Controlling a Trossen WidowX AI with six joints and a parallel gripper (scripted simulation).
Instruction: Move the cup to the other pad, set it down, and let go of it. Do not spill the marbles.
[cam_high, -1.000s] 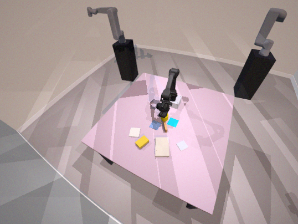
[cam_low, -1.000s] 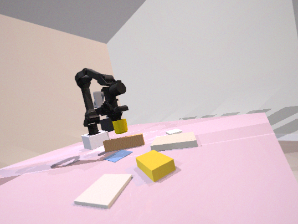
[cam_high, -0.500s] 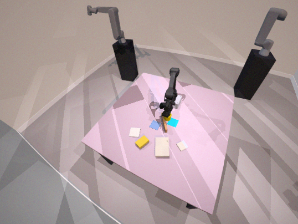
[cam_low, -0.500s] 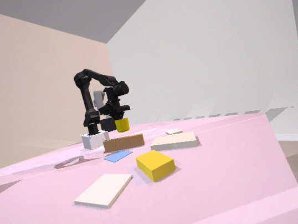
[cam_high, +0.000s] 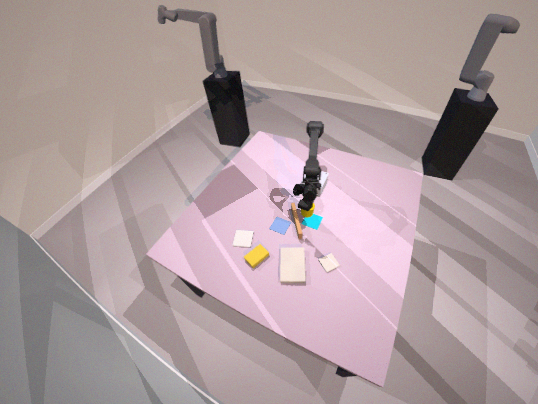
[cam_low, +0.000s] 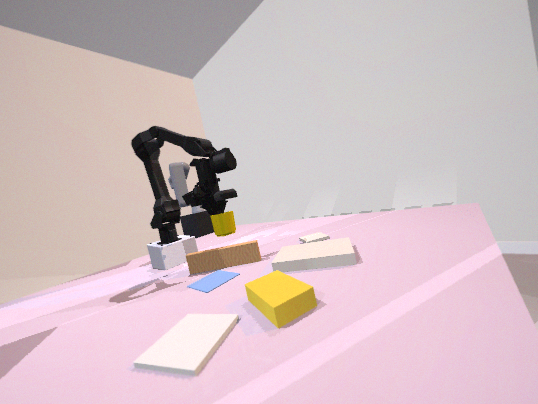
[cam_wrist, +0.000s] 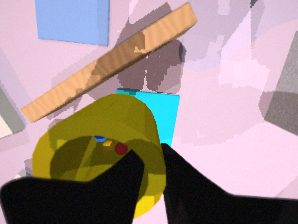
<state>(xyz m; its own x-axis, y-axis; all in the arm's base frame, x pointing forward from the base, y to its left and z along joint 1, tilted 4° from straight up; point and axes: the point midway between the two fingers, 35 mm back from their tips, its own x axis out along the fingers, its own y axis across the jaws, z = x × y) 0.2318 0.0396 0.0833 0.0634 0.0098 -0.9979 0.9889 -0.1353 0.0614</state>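
Right now my gripper tip is 10 mm short of the cyan pad, 30 mm to the right of it and 130 mm above it. From my gripper tip the other things lie so: wooden block 50 mm ahead, 60 mm to the right, 100 mm below; blue pad 100 mm ahead, 140 mm to the right, 130 mm below; yellow cup 20 mm ahead.
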